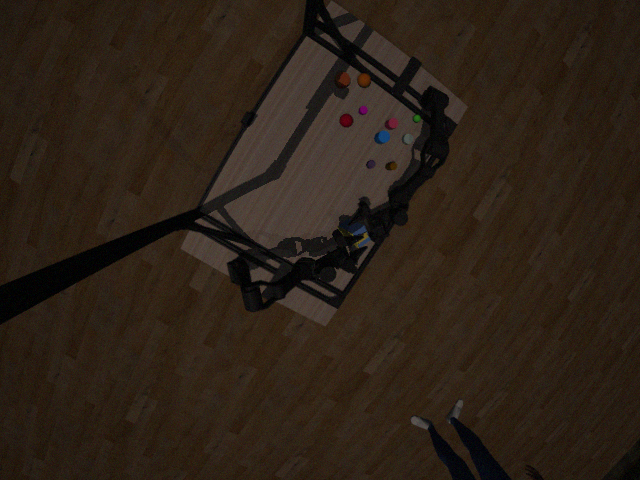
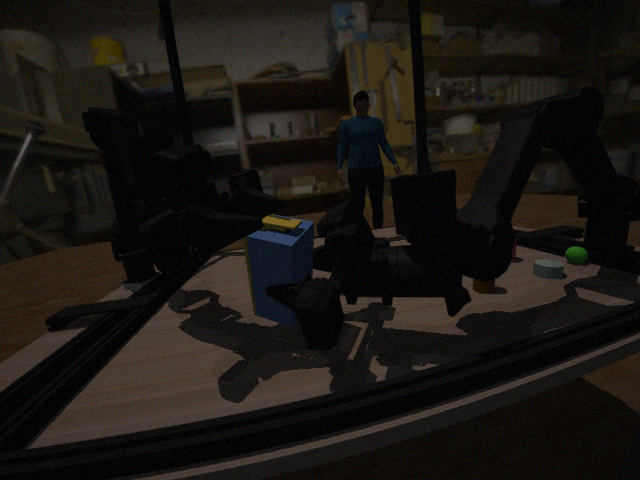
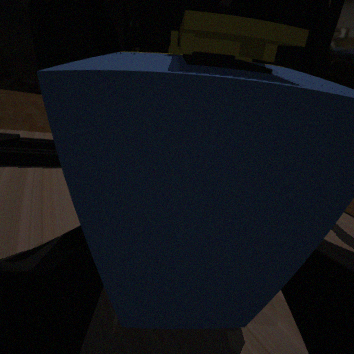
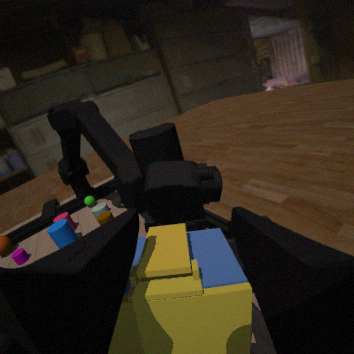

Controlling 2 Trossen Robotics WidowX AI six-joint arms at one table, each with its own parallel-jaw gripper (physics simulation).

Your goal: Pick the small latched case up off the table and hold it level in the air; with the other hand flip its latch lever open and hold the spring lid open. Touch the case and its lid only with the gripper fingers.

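Where they show: left gripper, between the fingertips: (image 2: 280,274) (image 3: 191,221) (image 4: 181,353); right gripper, between the fingertips: (image 1: 365,241) (image 2: 273,213) (image 4: 184,215); left arm's base, origin of its link: (image 1: 427,101) (image 2: 604,246) (image 4: 84,193); right arm's base, origin of its link: (image 1: 239,265) (image 2: 142,278).
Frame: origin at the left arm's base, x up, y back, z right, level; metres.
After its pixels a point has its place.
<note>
The small case (image 1: 354,231) @[x 0.138, y -0.630, z -0.109 m] (image 2: 280,267) @[x 0.092, y -0.629, z -0.175 m] (image 3: 197,193) @[x 0.101, y -0.605, z -0.155 m] (image 4: 214,253) @[x 0.127, y -0.637, z -0.169 m] is a blue box with a yellow front face. It stands upright and level, and seems to hang a little above the table (image 2: 175,371) @[x -0.019, y -0.773, z -0.201 m]. Its yellow latch lever (image 2: 281,222) @[x 0.140, y -0.625, z -0.153 m] (image 3: 242,35) (image 4: 168,249) @[x 0.142, y -0.634, z -0.149 m] lies flat on the top. My left gripper (image 1: 367,220) (image 2: 304,297) (image 3: 191,221) @[x 0.065, y -0.642, z -0.127 m] is shut on the case's lower body from the side. My right gripper (image 1: 343,249) (image 4: 184,215) @[x 0.153, y -0.630, z -0.163 m] is shut on the case near its yellow front, one finger on each side of the latch.
Several coloured cylinders and balls stand at the table's far end, among them a blue cylinder (image 1: 382,137) @[x 0.037, y -0.272, z 0.039 m] (image 4: 61,233) @[x 0.024, y -0.287, z 0.028 m] and a red one (image 1: 346,120) @[x 0.034, y -0.327, z 0.189 m]. Black frame bars (image 1: 366,59) @[x -0.005, y -0.070, z 0.303 m] (image 2: 318,424) @[x -0.013, y -0.596, z -0.281 m] run along the table edges. A person (image 2: 363,157) stands behind the table.
</note>
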